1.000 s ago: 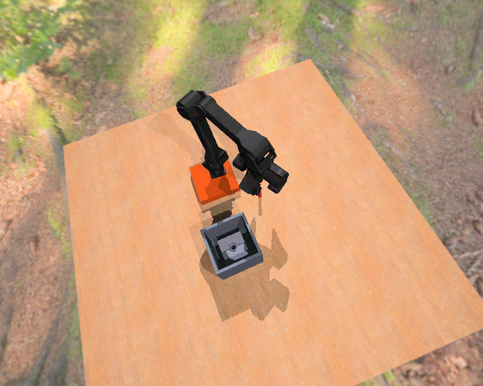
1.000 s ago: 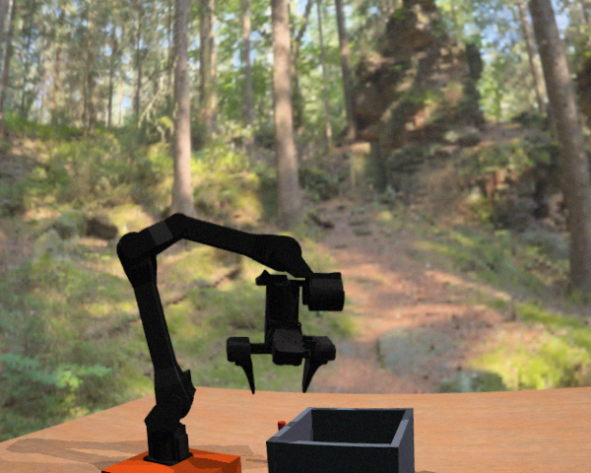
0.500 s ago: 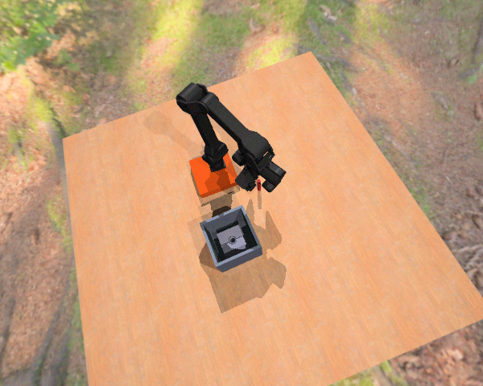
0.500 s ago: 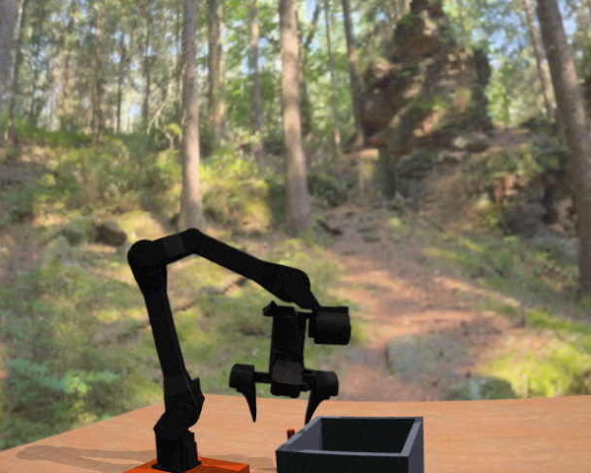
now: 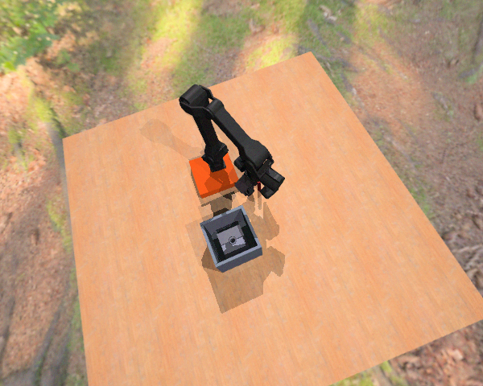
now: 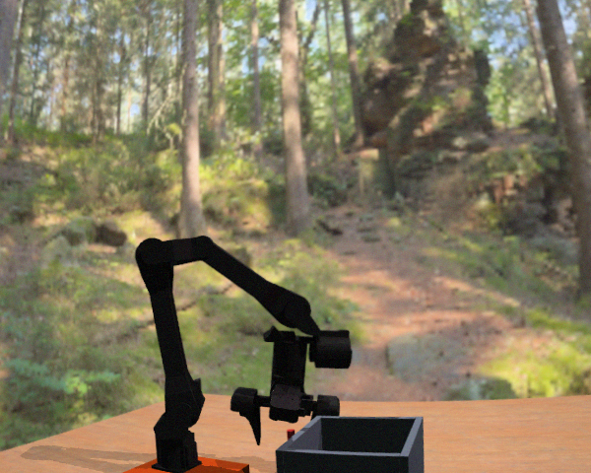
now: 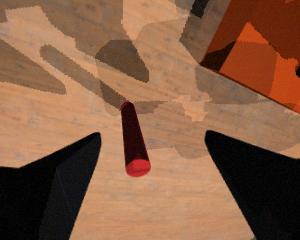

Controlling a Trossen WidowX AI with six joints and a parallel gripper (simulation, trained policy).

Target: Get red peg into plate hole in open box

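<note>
Now: gripper tip 20 mm short of the red peg and 10 mm above it. Also, from my gripper tip: grey plate (190 mm ahead, 170 mm to the right).
</note>
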